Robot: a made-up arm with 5 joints.
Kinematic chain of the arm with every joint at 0, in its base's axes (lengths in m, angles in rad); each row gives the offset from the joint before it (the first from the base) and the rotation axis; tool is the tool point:
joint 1: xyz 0 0 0.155 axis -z
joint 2: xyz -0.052 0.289 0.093 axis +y
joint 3: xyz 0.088 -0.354 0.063 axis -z
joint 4: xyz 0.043 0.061 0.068 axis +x
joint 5: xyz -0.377 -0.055 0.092 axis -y
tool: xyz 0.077 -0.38 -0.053
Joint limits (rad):
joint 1: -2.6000..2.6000
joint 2: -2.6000..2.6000
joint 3: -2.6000..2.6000
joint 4: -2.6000..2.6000
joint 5: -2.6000..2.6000
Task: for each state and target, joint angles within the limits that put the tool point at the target. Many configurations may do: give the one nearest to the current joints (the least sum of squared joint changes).
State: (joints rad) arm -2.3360 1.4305 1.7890 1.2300 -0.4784
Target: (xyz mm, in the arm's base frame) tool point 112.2 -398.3 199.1
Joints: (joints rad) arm -2.4579 1.6197 1.7205 1.2802 -0.5466
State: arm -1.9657 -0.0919 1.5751 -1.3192 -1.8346
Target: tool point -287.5 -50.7 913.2
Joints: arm -1.9622 -0.4427 1.8643 -1.7218 -2.1984
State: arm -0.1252 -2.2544 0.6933 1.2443 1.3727
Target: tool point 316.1 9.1 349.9
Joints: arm -0.3171 -2.5679 0.4490 1.4428 1.6515
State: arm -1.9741 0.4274 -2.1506 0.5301 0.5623
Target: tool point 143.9 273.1 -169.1
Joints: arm -1.7882 0.9841 -1.8395 0.5003 0.6711
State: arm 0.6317 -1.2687 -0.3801 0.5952 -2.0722
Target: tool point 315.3 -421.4 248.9
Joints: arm -0.3059 -1.7103 -0.8582 1.0194 -1.8173
